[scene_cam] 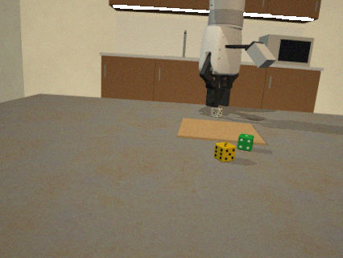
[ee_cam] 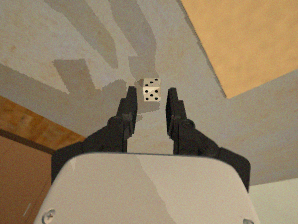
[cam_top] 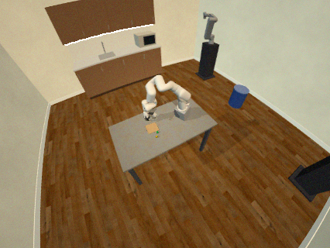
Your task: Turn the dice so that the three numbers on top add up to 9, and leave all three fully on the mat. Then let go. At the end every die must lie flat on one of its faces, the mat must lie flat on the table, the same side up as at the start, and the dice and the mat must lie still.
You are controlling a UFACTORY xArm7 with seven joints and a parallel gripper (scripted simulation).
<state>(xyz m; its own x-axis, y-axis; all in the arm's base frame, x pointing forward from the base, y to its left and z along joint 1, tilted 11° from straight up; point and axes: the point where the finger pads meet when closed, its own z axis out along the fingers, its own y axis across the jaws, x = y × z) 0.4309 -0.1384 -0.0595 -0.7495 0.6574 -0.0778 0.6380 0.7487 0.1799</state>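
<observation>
Now: hand 40 mm above the white die. Round my hand: tan mat: 10 mm ahead, 140 mm to the left, 40 mm below; then green die: 30 mm behind, 230 mm to the left, 40 mm below; then yellow die: 10 mm ahead, 290 mm to the left, 40 mm below.
</observation>
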